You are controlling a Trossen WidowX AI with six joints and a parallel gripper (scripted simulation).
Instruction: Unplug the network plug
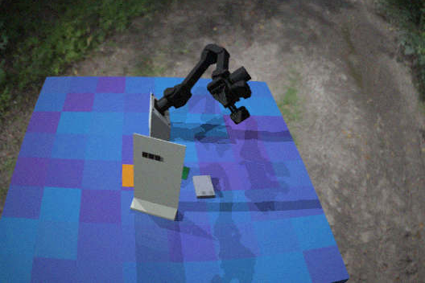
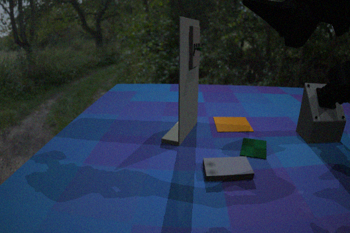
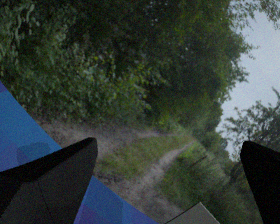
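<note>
Now: the network plug 23 cm to the right of my gripper tip, 12 cm below it and 8 cm ahead of it. The rest, counted from my gripper tip: green square patch (37 cm below, 15 cm to the right, 9 cm behind); then upright grey panel (25 cm to the right, 22 cm below, 10 cm ahead); then flat grey slab (37 cm below, 5 cm to the right, 1 cm behind).
</note>
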